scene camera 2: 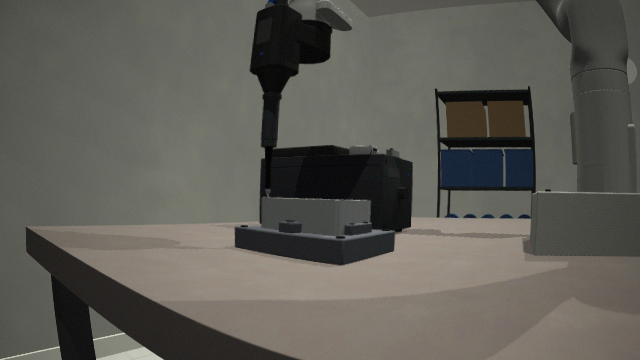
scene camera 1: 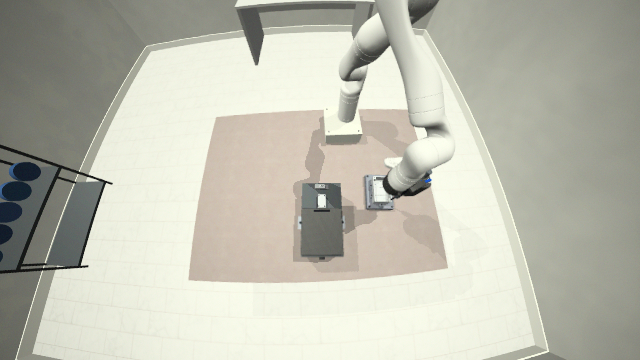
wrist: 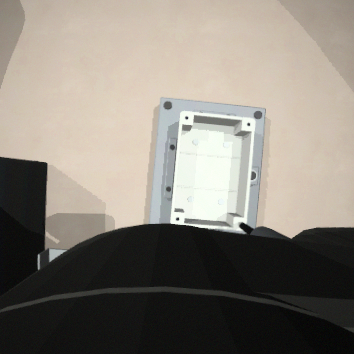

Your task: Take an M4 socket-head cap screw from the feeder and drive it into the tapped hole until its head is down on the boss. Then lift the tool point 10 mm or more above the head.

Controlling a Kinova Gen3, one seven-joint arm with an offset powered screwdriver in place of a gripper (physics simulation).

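The powered screwdriver [scene camera 2: 268, 189] stands nearly upright over a corner of the light housing [scene camera 2: 300, 214] [wrist: 215, 170]. A small light screw [scene camera 2: 268, 194] shows at its bit tip, at the level of the housing's top edge; how deep it sits in the hole cannot be seen. In the wrist view the dark bit [wrist: 246, 228] reaches the lower right corner boss, whose hole is hidden. The other three corner bosses show dark holes. The housing sits in a grey fixture plate [scene camera 1: 368, 196] [scene camera 2: 285, 246] [wrist: 161, 150]. The dark screw feeder [scene camera 1: 322, 233] [scene camera 2: 335, 175] [wrist: 22, 195] stands beside it.
The arm's base block [scene camera 1: 343, 136] [scene camera 2: 585, 225] stands on the table [scene camera 1: 240, 200] [scene camera 2: 400, 280], behind the feeder in scene camera 1. A rack with boxes [scene camera 2: 533, 150] stands by the wall. Clamps [wrist: 170, 167] hold the housing's side.
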